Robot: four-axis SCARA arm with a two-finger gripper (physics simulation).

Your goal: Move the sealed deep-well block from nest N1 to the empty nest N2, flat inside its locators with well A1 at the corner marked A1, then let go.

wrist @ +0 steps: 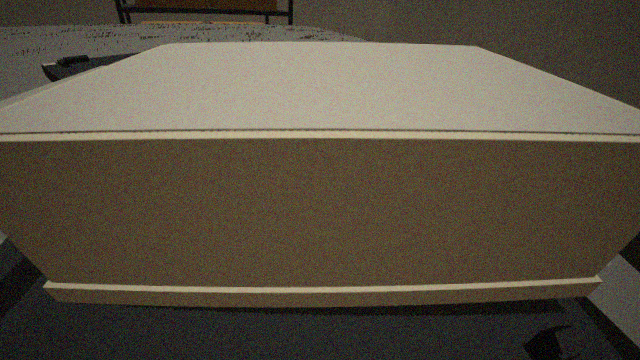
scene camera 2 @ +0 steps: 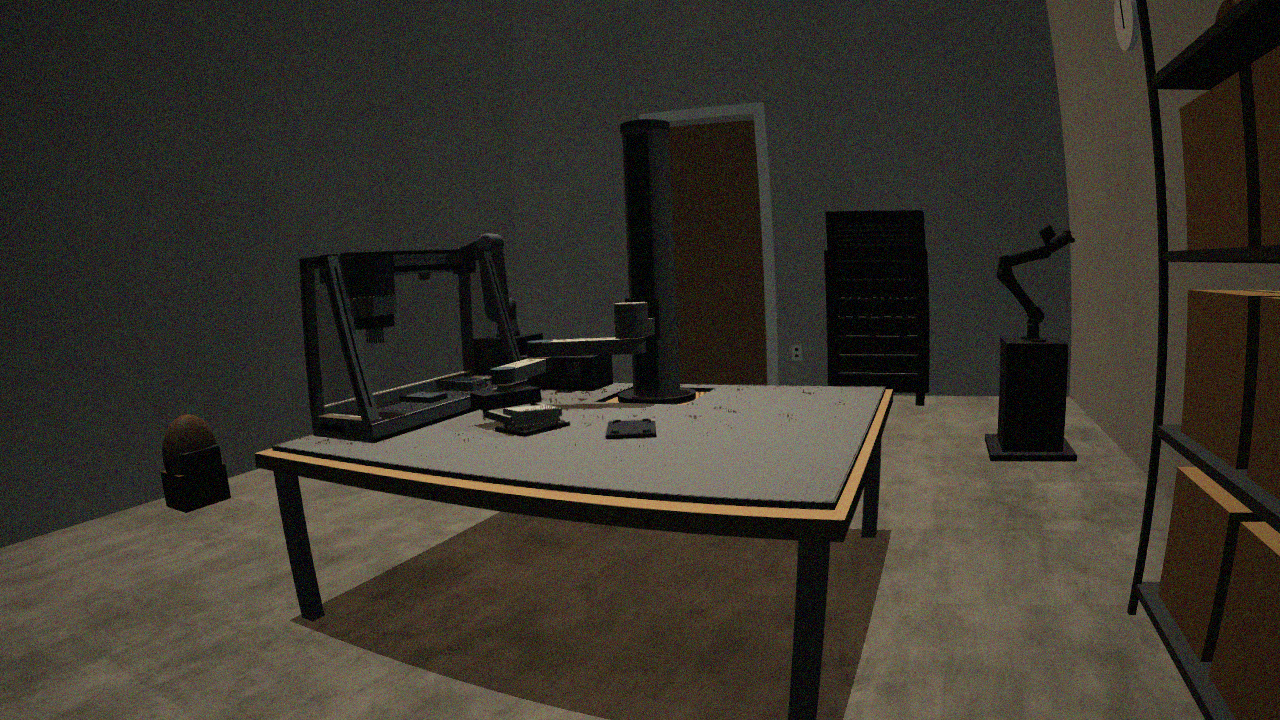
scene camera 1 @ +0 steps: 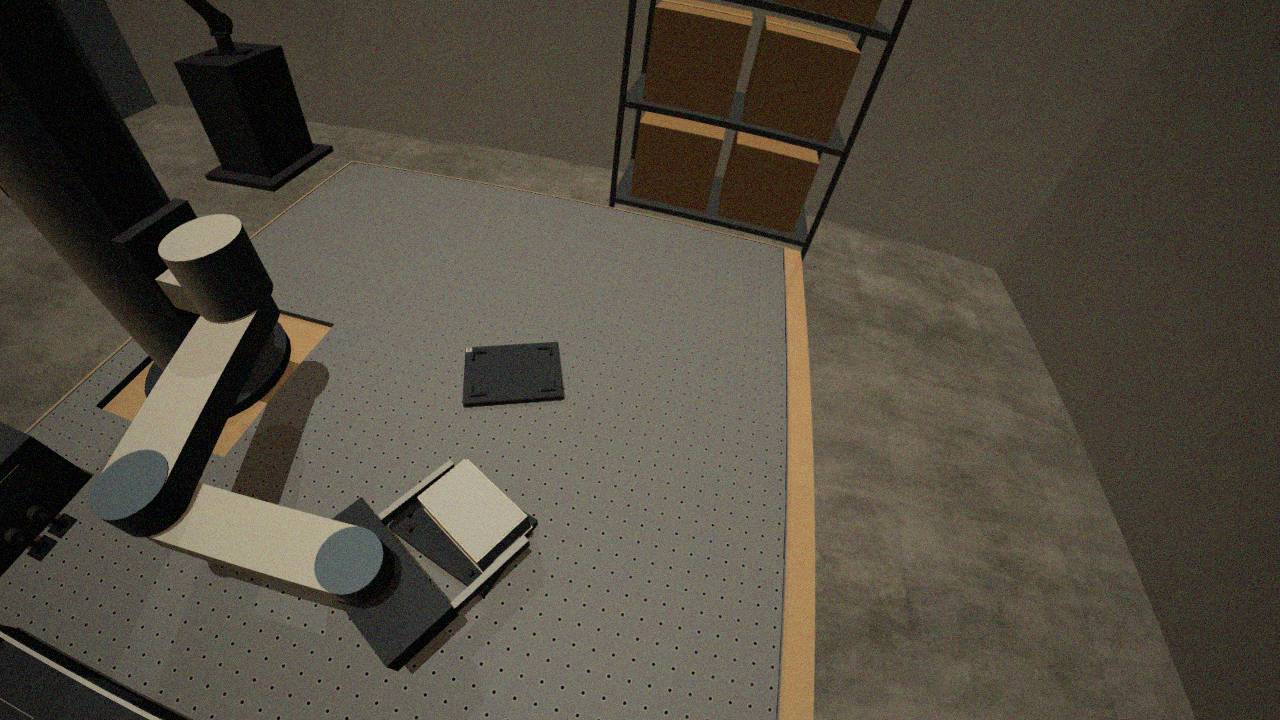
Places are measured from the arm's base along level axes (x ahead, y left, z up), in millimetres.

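Pixels of known places: gripper, between the fingertips: (wrist: 324, 104) (scene camera 2: 535, 416) (scene camera 1: 488, 501); arm's base, origin of its link: (scene camera 2: 657, 398).
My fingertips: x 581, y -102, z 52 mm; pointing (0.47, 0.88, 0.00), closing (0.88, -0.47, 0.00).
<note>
For each thing: its top centre in the pictures, then the offset to it from my fingertips.
- sealed deep-well block, centre of its top: (wrist: 333, 45) (scene camera 1: 471, 505) (scene camera 2: 530, 406) dz +24, dx -11, dy -20 mm
- nest N1, centre of its top: (wrist: 285, 209) (scene camera 1: 461, 521) (scene camera 2: 532, 420) dz -18, dx -28, dy -30 mm
- Nest N2, centre of its top: (wrist: 151, 55) (scene camera 1: 512, 368) (scene camera 2: 631, 424) dz -22, dx -60, dy +241 mm
The sealed deep-well block (scene camera 1: 474, 510) (scene camera 2: 537, 412) (wrist: 320, 210) is cream-white with a pale flat top and stands over nest N1 (scene camera 1: 435, 542) (scene camera 2: 529, 431) (wrist: 250, 336), a dark plate. The block looks about level; a dark band shows under its lower flange in the wrist view, and I cannot tell whether it touches the plate. My gripper (scene camera 1: 490, 501) is shut on the block, one pale finger along each side. Nest N2 (scene camera 1: 512, 374) (scene camera 2: 631, 429) (wrist: 95, 66) is a dark plate with corner locators and nothing in it; a small light mark is at its back-left corner in scene camera 1. The block's well A1 is hidden.
The perforated table has a wooden edge (scene camera 1: 799, 447). The arm's column (scene camera 2: 646, 250) stands behind the nests. A gantry machine (scene camera 2: 310, 344) stands at the table's left in scene camera 2. A shelf rack (scene camera 1: 733, 120) with boxes stands beyond the table.
</note>
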